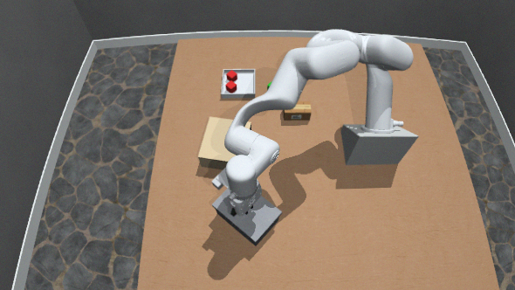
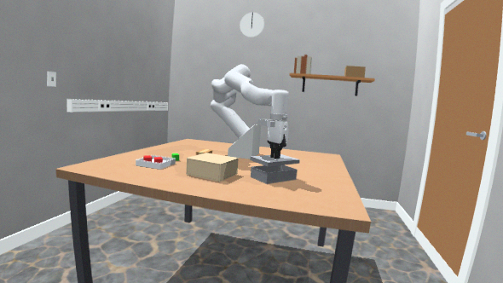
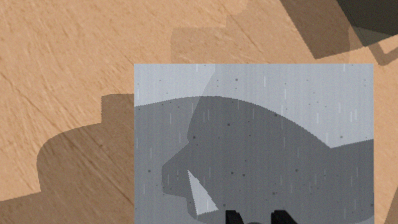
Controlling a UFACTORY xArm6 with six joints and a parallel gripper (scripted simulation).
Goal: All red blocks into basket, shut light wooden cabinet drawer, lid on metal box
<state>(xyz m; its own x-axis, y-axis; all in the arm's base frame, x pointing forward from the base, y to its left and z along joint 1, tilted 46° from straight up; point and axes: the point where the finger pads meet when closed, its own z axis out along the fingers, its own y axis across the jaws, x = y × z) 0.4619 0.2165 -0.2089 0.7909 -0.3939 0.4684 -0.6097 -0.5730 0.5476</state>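
The flat lid is 30 mm below my hand. Round my hand: metal box (90 mm below); then white basket (590 mm to the right, 110 mm below, 80 mm ahead); then taped cardboard box (450 mm to the right, 170 mm behind, 80 mm below).
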